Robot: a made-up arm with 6 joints.
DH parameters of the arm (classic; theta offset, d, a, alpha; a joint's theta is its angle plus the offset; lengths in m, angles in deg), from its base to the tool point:
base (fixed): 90 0.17 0 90
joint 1: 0 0.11 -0.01 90
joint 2: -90 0.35 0.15 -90
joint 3: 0 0.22 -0.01 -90
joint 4: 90 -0.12 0.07 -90
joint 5: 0 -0.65 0.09 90
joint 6: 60.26 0 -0.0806 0
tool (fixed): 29.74 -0.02 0 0
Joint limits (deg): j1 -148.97..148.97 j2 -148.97..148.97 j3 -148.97..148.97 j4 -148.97..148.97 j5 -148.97..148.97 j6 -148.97..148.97
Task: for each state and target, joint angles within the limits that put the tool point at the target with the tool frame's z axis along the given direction. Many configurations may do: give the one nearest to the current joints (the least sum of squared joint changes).
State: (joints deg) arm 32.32 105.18 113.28 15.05 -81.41 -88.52
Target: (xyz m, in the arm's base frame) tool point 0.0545 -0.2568 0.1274 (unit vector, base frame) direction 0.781 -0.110 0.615
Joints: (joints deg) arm 20.48 89.59 144.60 19.00 -124.24 -79.64
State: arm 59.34 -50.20 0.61 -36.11 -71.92 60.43
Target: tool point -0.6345 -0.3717 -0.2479 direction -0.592 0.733 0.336
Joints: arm 37.95 -78.62 23.08 -42.47 -85.14 72.79
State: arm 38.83 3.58 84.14 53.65 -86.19 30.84
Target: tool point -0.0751 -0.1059 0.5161 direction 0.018 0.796 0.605
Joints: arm 30.00 12.31 87.90 7.78 -100.90 32.15
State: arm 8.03 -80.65 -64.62 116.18 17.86 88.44
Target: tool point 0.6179 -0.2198 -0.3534 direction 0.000 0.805 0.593
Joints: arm -26.97 -106.35 -6.33 76.51 32.77 84.29
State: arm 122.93 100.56 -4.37 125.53 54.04 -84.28
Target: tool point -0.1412 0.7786 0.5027 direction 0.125 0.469 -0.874
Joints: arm 123.86 133.18 35.31 148.97 63.50 -33.56
